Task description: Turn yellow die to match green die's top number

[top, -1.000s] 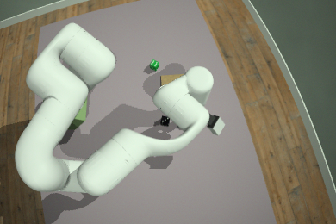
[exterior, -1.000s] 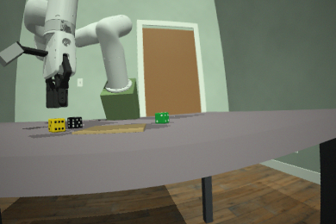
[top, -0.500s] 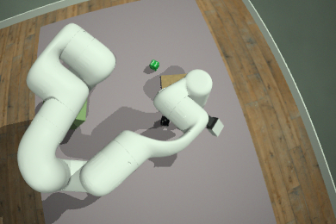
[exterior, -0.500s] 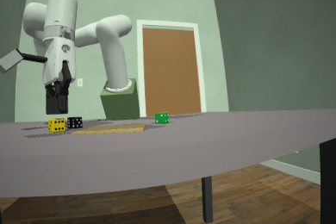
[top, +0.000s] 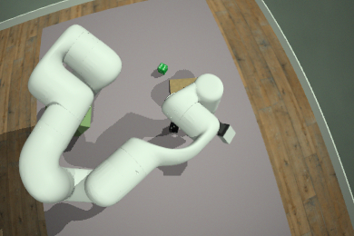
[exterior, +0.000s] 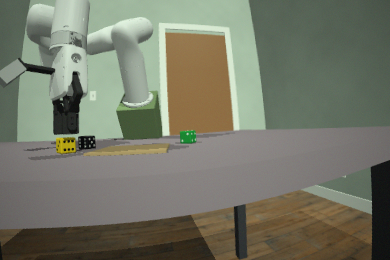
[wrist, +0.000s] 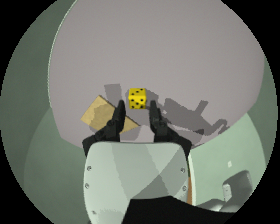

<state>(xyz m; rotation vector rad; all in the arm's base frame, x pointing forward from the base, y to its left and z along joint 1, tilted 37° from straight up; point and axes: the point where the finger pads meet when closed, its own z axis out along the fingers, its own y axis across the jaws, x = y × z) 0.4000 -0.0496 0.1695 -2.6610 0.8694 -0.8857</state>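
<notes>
My hand is 40 mm above the yellow die. Round my hand: green die 240 mm to the left, 120 mm behind, 40 mm below; black die 80 mm behind, 40 mm below; mat 130 mm to the left, 50 mm below, 20 mm behind.
</notes>
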